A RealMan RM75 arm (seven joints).
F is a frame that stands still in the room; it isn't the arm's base.
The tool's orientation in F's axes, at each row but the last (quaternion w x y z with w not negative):
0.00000, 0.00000, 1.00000, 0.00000
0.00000, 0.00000, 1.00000, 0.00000
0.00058, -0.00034, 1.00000, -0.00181
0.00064, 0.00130, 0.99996, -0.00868
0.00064, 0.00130, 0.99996, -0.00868
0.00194, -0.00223, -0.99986, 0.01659
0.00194, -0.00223, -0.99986, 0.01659
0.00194, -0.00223, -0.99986, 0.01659
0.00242, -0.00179, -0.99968, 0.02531
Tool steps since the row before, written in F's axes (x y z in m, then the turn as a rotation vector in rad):
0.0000, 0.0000, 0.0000, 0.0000, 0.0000, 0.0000
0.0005, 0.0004, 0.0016, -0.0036, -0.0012, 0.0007
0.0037, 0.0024, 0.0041, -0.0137, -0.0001, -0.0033
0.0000, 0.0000, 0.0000, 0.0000, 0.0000, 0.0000
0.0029, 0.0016, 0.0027, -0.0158, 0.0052, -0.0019
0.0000, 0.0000, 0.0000, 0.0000, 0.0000, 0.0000
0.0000, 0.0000, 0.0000, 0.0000, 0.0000, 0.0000
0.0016, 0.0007, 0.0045, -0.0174, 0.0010, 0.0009
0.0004, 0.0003, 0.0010, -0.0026, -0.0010, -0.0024
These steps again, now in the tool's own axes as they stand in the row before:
0.0000, 0.0000, 0.0000, 0.0000, 0.0000, 0.0000
-0.0005, 0.0004, -0.0016, 0.0036, -0.0012, -0.0007
-0.0037, 0.0024, -0.0041, 0.0137, -0.0001, 0.0033
0.0000, 0.0000, 0.0000, 0.0000, 0.0000, 0.0000
-0.0029, 0.0016, -0.0027, 0.0158, 0.0052, 0.0018
0.0000, 0.0000, 0.0000, 0.0000, 0.0000, 0.0000
0.0000, 0.0000, 0.0000, 0.0000, 0.0000, 0.0000
-0.0016, 0.0006, -0.0045, 0.0174, 0.0009, -0.0009
-0.0004, 0.0003, -0.0010, 0.0026, -0.0009, 0.0025

